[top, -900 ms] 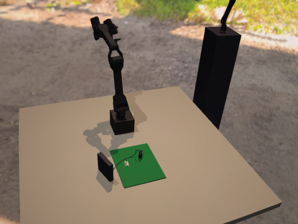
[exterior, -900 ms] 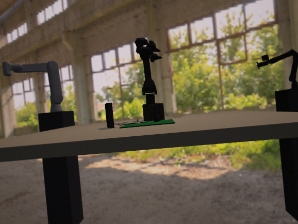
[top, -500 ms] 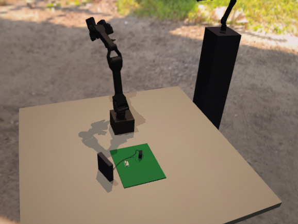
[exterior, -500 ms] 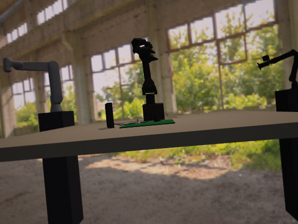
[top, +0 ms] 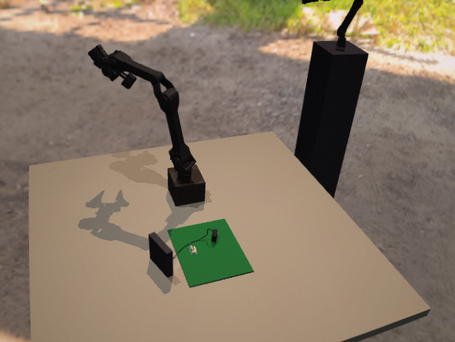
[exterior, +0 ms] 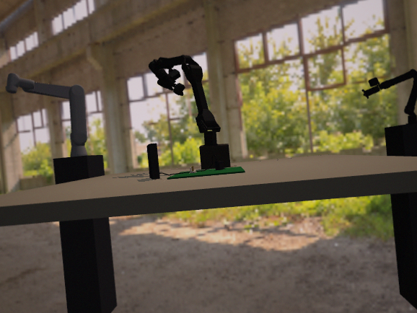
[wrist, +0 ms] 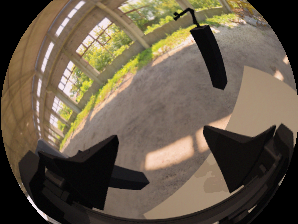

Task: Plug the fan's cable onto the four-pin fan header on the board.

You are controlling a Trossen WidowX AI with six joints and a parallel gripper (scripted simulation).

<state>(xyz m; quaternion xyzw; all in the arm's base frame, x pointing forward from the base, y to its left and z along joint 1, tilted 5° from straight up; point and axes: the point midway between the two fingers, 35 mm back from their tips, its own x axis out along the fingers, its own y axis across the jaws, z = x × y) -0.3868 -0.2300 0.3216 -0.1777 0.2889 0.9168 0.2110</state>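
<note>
Now: the black plug 670 mm ahead of my gripper tip, 430 mm below it and 270 mm to the left of it. From my gripper tip the other things lie so: pale fan header: 720 mm ahead, 450 mm below, 170 mm to the left; pale header key: 720 mm ahead, 440 mm below, 160 mm to the left; black fan: 760 mm ahead, 390 mm below, 50 mm to the left.
</note>
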